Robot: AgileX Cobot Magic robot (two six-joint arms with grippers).
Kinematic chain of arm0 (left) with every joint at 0, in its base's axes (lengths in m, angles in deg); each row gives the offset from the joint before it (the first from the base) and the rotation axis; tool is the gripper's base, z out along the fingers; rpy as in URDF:
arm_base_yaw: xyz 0 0 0.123 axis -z
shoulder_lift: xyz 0 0 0 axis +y
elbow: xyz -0.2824 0 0.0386 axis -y
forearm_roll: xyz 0.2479 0 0.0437 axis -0.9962 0 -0.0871
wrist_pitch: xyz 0 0 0 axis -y
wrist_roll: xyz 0.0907 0 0.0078 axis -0.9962 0 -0.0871
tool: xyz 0 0 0 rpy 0 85 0
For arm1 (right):
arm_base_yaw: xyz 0 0 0.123 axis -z
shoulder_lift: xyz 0 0 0 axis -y
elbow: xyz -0.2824 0 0.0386 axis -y
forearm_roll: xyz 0.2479 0 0.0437 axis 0.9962 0 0.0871
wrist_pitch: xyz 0 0 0 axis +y
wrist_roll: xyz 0.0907 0 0.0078 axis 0.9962 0 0.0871
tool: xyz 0 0 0 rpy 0 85 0
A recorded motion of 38 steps. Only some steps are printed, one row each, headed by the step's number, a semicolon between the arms.
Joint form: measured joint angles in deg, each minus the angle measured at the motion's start. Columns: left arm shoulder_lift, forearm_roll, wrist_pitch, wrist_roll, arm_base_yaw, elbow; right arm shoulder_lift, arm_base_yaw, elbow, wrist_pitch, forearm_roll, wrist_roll.
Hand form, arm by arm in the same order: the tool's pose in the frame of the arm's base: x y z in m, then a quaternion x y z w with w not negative. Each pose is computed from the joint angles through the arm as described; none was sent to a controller.
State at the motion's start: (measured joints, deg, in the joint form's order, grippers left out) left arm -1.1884 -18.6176 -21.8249 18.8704 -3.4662 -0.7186; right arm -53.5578 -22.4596 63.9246 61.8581 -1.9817 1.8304
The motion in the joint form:
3: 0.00 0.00 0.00 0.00 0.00 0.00; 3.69 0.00 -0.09 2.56 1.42 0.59
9: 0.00 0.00 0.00 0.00 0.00 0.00; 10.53 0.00 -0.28 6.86 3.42 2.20
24: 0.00 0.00 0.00 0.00 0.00 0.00; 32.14 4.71 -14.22 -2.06 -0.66 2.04
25: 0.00 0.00 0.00 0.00 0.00 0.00; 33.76 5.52 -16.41 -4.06 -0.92 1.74
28: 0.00 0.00 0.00 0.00 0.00 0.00; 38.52 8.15 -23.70 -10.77 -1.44 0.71
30: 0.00 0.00 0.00 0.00 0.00 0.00; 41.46 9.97 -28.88 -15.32 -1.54 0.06
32: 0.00 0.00 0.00 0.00 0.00 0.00; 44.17 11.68 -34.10 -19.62 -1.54 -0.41
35: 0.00 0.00 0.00 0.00 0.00 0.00; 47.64 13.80 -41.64 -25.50 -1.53 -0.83
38: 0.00 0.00 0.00 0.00 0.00 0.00; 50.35 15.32 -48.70 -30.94 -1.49 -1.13
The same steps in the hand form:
3: 0.0508 0.0139 0.1775 -0.07044 0.79130 0.05763 0.60462; 0.1309 0.0532 0.4011 -0.16128 0.91121 0.07687 0.37119
9: 0.0508 0.0139 0.1775 -0.07044 0.79130 0.05763 0.60462; 0.0943 0.0413 0.4098 -0.14736 0.90543 0.10337 0.38445
24: 0.0508 0.0139 0.1775 -0.07044 0.79130 0.05763 0.60462; 0.0298 0.0057 0.3773 -0.10211 0.84402 0.07602 0.52098
25: 0.0508 0.0139 0.1775 -0.07044 0.79130 0.05763 0.60462; 0.0287 0.0047 0.3703 -0.09807 0.83778 0.07060 0.53247
28: 0.0508 0.0139 0.1775 -0.07044 0.79130 0.05763 0.60462; 0.0281 0.0028 0.3461 -0.08667 0.81870 0.05361 0.56511
30: 0.0508 0.0139 0.1775 -0.07044 0.79130 0.05763 0.60462; 0.0296 0.0024 0.3278 -0.07910 0.80780 0.04280 0.58255
32: 0.0508 0.0139 0.1775 -0.07044 0.79130 0.05763 0.60462; 0.0319 0.0022 0.3083 -0.07140 0.79928 0.03335 0.59576
35: 0.0508 0.0139 0.1775 -0.07044 0.79130 0.05763 0.60462; 0.0366 0.0022 0.2787 -0.06146 0.79060 0.02191 0.60885
38: 0.0508 0.0139 0.1775 -0.07044 0.79130 0.05763 0.60462; 0.0419 0.0024 0.2498 -0.05506 0.78527 0.01391 0.61655

